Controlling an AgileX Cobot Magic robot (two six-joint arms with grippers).
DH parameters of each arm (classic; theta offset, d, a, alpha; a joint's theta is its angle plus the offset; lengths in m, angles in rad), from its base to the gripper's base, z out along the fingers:
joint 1: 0 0.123 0 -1.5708
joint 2: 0.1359 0 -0.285 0
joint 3: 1.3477 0 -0.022 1.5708
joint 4: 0 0.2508 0 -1.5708
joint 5: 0 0 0.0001 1.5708
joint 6: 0 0.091 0 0
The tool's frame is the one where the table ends.
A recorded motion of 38 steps. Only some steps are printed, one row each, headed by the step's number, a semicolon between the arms.
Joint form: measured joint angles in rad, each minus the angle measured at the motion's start. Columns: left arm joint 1, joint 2, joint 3, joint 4, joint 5, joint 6; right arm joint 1, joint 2, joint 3, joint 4, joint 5, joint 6.
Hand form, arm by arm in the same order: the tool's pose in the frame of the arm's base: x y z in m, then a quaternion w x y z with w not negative. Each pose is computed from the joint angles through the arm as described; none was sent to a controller.
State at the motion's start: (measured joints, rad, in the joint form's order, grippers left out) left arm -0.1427 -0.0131 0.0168 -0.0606 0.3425 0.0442; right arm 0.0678 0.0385 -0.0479 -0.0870 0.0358 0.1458
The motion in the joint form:
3: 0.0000 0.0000 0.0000 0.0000 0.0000 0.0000; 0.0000 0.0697 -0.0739 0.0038 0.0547 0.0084
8: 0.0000 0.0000 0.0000 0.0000 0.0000 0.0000; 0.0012 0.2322 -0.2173 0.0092 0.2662 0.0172
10: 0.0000 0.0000 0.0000 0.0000 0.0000 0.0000; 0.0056 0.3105 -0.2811 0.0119 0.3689 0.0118
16: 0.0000 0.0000 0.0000 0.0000 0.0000 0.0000; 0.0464 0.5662 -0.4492 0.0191 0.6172 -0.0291
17: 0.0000 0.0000 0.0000 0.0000 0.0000 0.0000; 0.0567 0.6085 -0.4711 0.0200 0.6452 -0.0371
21: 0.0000 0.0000 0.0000 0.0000 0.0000 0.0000; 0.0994 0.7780 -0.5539 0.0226 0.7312 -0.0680
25: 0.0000 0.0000 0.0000 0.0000 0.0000 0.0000; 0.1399 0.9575 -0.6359 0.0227 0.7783 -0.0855
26: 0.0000 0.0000 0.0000 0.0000 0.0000 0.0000; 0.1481 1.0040 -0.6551 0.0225 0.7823 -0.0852
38: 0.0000 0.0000 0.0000 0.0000 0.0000 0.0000; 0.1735 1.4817 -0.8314 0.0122 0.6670 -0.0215
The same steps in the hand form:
3: 0.0524 -0.0094 0.1774 0.60760 0.05758 0.79021 -0.05545; 0.0617 0.0035 0.2399 0.70931 0.00391 0.70334 0.04678
8: 0.0524 -0.0094 0.1774 0.60760 0.05758 0.79021 -0.05545; 0.0751 0.0031 0.2582 0.62415 0.01492 0.78012 0.04027
10: 0.0524 -0.0094 0.1774 0.60760 0.05758 0.79021 -0.05545; 0.0824 0.0034 0.2645 0.57773 0.01472 0.81535 0.03479
16: 0.0524 -0.0094 0.1774 0.60760 0.05758 0.79021 -0.05545; 0.1116 0.0090 0.2755 0.43414 -0.01422 0.90051 0.01986
17: 0.0524 -0.0094 0.1774 0.60760 0.05758 0.79021 -0.05545; 0.1173 0.0108 0.2757 0.41232 -0.02222 0.91059 0.01815
21: 0.0524 -0.0094 0.1774 0.60760 0.05758 0.79021 -0.05545; 0.1419 0.0198 0.2742 0.33260 -0.05657 0.94129 0.01196
25: 0.0524 -0.0094 0.1774 0.60760 0.05758 0.79021 -0.05545; 0.1715 0.0318 0.2681 0.26402 -0.08612 0.96064 0.00698
26: 0.0524 -0.0094 0.1774 0.60760 0.05758 0.79021 -0.05545; 0.1796 0.0350 0.2653 0.24900 -0.09060 0.96424 0.00611
38: 0.0524 -0.0094 0.1774 0.60760 0.05758 0.79021 -0.05545; 0.2703 0.0620 0.2074 0.15894 -0.08206 0.98387 0.00056

